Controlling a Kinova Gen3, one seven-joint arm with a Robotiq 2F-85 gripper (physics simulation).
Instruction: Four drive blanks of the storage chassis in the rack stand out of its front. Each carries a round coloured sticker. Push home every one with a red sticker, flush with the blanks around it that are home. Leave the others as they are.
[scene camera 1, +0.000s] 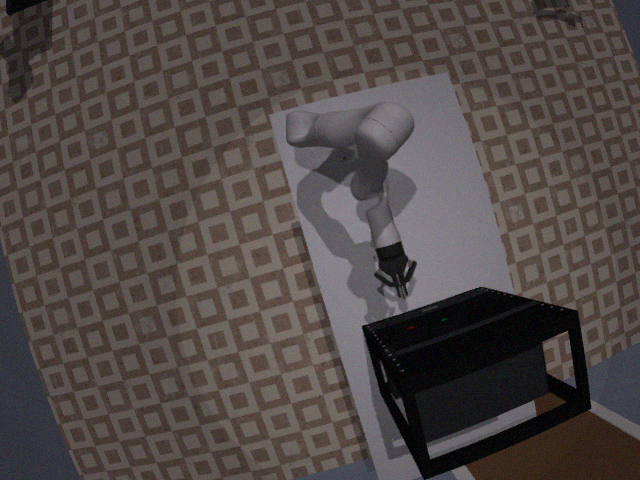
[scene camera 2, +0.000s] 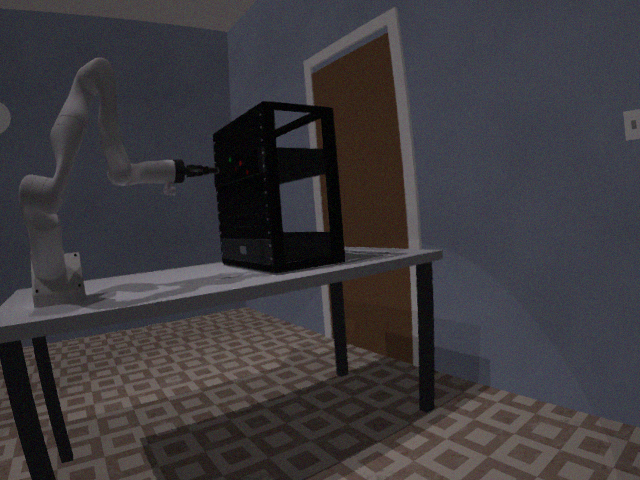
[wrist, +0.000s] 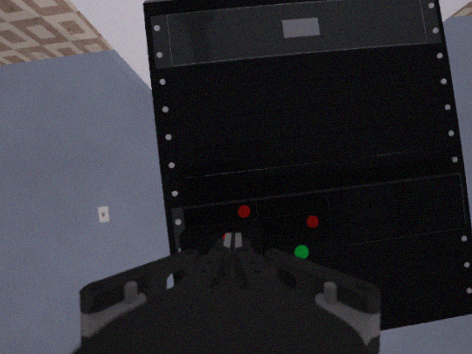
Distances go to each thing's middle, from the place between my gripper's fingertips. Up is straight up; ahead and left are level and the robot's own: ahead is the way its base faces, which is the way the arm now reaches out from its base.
Labels:
The black rack (scene camera 1: 458, 362) lies 250 mm ahead of my hand, 160 mm to the left of it and 70 mm below it.

